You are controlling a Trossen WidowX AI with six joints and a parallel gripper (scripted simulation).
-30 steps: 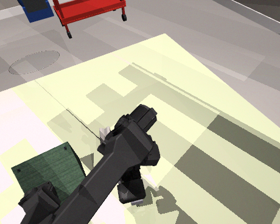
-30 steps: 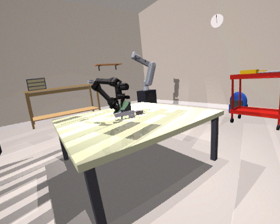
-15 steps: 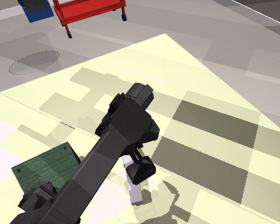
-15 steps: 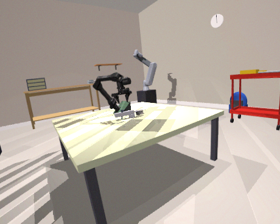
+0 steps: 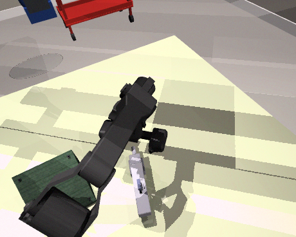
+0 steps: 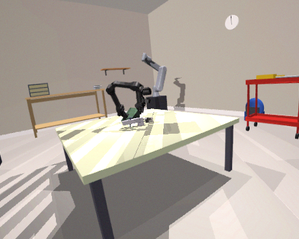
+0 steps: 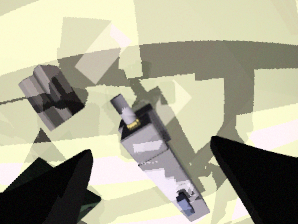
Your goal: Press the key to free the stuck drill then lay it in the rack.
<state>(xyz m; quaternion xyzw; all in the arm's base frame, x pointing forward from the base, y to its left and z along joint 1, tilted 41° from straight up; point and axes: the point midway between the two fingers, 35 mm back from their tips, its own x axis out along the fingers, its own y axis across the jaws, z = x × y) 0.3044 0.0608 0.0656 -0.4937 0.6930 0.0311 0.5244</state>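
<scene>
My gripper tip is 2 cm past the drill, 2 cm to the left of it and 5 cm above it. The rest, counted from my gripper tip: long grey block 4 cm behind, 7 cm to the right, 6 cm below; then dark key 4 cm behind, 10 cm to the right, 5 cm below.
</scene>
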